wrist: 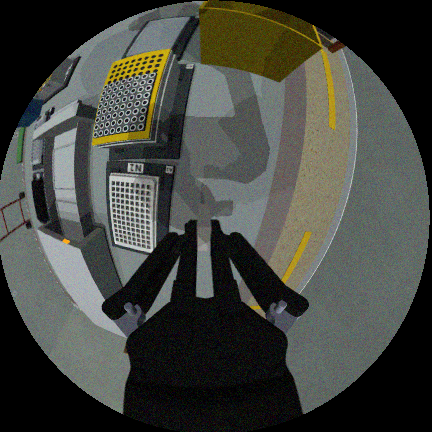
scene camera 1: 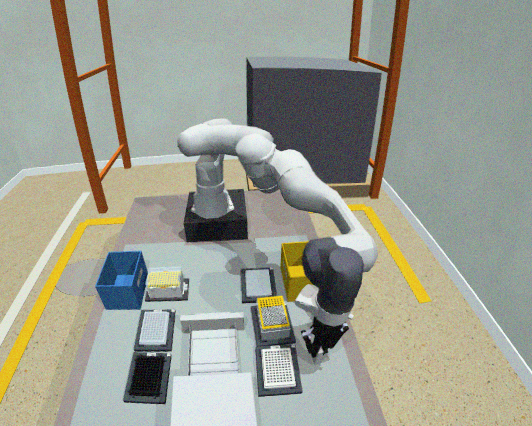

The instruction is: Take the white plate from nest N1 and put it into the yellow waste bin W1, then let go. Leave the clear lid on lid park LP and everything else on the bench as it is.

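The white plate (scene camera 1: 278, 367) (wrist: 134, 212) lies flat in the dark nest N1 (scene camera 1: 297, 375) (wrist: 166, 190). My gripper (scene camera 1: 317, 352) (wrist: 203, 212) is shut with nothing between its fingers. It hangs above the bench, to the right of the plate and apart from it. The yellow waste bin W1 (scene camera 1: 286, 275) (wrist: 250, 42) stands further back on the right, partly hidden by the arm in the scene view. The clear lid (scene camera 1: 258, 283) (wrist: 161, 36) lies on the dark lid park LP (scene camera 1: 244, 287) (wrist: 190, 35), left of the bin.
A yellow-topped tip rack (scene camera 1: 272, 314) (wrist: 127, 100) stands directly behind N1. A grey-white device (scene camera 1: 213, 350) (wrist: 65, 170) and a white box (scene camera 1: 214, 400) stand left of N1. Farther left are a pale plate (scene camera 1: 154, 328), a black plate (scene camera 1: 146, 375), a yellow-and-white rack (scene camera 1: 165, 285) and a blue bin (scene camera 1: 120, 295).
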